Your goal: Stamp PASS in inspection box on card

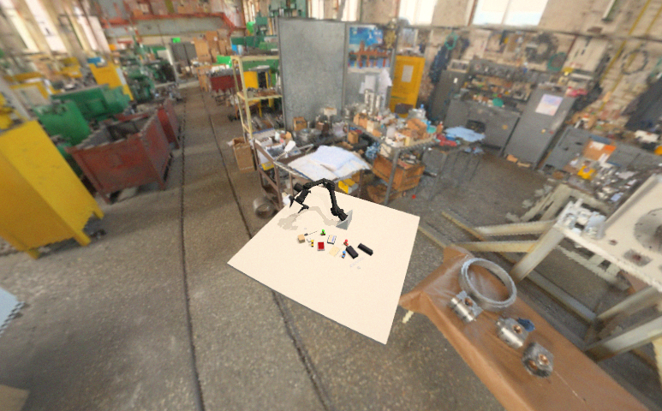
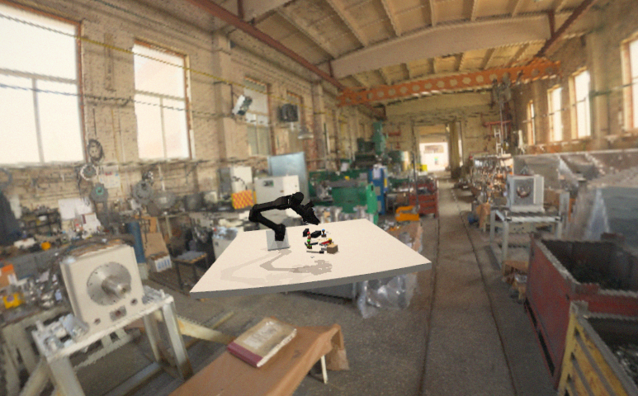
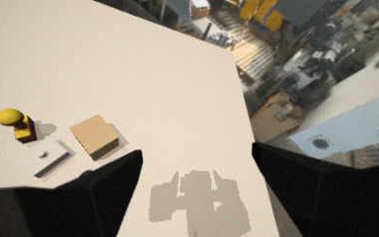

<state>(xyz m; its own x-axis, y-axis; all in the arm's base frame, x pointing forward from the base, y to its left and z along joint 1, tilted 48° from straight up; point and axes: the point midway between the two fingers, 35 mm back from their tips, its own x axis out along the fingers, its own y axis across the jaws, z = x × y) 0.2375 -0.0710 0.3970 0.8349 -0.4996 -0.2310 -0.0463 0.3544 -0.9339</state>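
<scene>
My gripper tip is 250 mm to the right of the green-knobbed stamp, 210 mm above it and 80 mm past it. Also, from my gripper tip: tan box: 210 mm below, 120 mm to the left, 80 mm ahead; then marker pen: 220 mm below, 130 mm to the left, 20 mm behind; then grey block: 210 mm below, 180 mm to the left, 30 mm ahead.
</scene>
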